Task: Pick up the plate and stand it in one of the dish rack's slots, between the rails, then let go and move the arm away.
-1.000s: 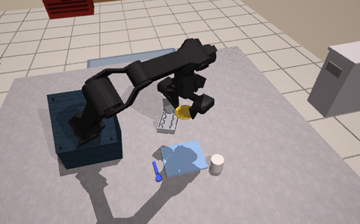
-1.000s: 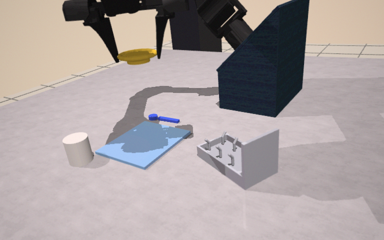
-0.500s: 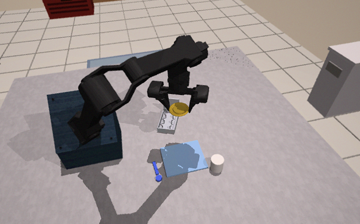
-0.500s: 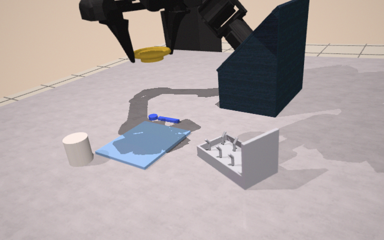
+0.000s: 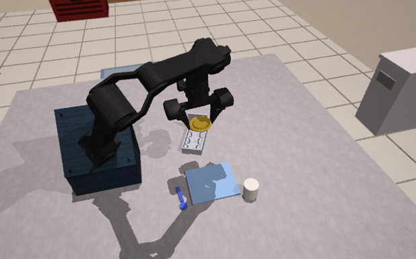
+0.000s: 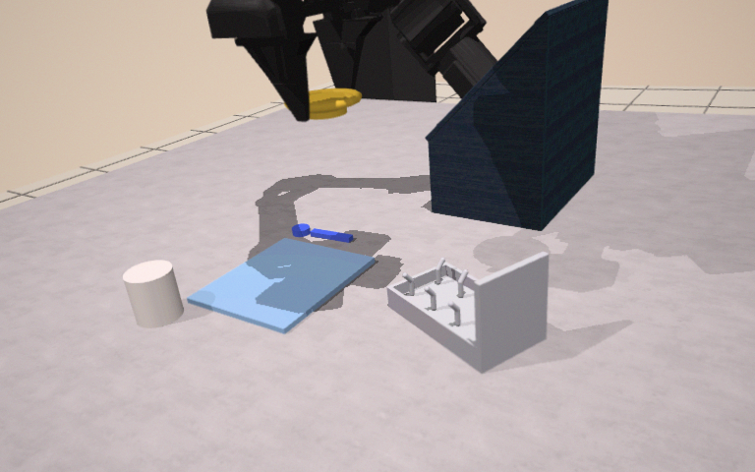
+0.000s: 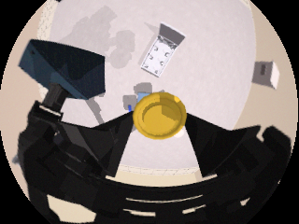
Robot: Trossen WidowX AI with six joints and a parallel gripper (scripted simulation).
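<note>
The dish rack lies 1 cm behind my gripper tip, 12 cm to the left of it and 16 cm below it. From my gripper tip the other things lie so: yellow plate: 1 cm above; then blue spoon: 8 cm behind, 12 cm to the right, 18 cm below; then light blue mat: 2 cm ahead, 7 cm to the right, 18 cm below.
</note>
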